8 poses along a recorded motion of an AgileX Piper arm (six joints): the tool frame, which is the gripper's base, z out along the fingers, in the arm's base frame.
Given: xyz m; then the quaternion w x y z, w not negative.
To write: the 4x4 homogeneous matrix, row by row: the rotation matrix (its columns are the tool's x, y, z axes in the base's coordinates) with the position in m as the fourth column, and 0 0 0 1 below. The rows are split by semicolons. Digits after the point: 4 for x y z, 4 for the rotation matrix.
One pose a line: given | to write
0.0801, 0.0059, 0.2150, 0.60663, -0.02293, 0.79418, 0.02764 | -0.2630, -0.0700, 0.9623, 0.0801; -0.0029, 0.9974, 0.0717, 0.0059; -0.9648, 0.0161, -0.2625, 0.2150; 0, 0, 0, 1
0.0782, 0.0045, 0.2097, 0.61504, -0.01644, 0.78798, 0.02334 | -0.2429, -0.0546, 0.9685, 0.0782; 0.0028, 0.9984, 0.0570, 0.0045; -0.9700, 0.0166, -0.2424, 0.2097; 0, 0, 0, 1
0.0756, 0.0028, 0.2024, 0.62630, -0.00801, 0.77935, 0.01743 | -0.2154, -0.0343, 0.9759, 0.0756; 0.0093, 0.9993, 0.0372, 0.0028; -0.9765, 0.0171, -0.2149, 0.2024; 0, 0, 0, 1
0.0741, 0.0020, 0.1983, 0.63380, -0.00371, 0.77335, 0.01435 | -0.1966, -0.0239, 0.9802, 0.0741; 0.0125, 0.9996, 0.0269, 0.0020; -0.9804, 0.0175, -0.1962, 0.1983; 0, 0, 0, 1
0.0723, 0.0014, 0.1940, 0.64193, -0.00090, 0.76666, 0.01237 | -0.1758, -0.0173, 0.9843, 0.0723; 0.0145, 0.9997, 0.0201, 0.0014; -0.9843, 0.0178, -0.1755, 0.1940; 0, 0, 0, 1
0.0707, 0.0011, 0.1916, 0.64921, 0.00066, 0.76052, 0.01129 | -0.1570, -0.0137, 0.9875, 0.0707; 0.0157, 0.9997, 0.0163, 0.0011; -0.9875, 0.0180, -0.1568, 0.1916; 0, 0, 0, 1
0.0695, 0.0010, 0.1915, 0.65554, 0.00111, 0.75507, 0.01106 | -0.1405, -0.0128, 0.9900, 0.0695; 0.0162, 0.9998, 0.0152, 0.0010; -0.9899, 0.0182, -0.1403, 0.1915; 0, 0, 0, 1
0.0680, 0.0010, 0.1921, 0.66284, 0.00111, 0.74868, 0.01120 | -0.1213, -0.0132, 0.9925, 0.0680; 0.0165, 0.9997, 0.0153, 0.0010; -0.9925, 0.0182, -0.1210, 0.1921; 0, 0, 0, 1
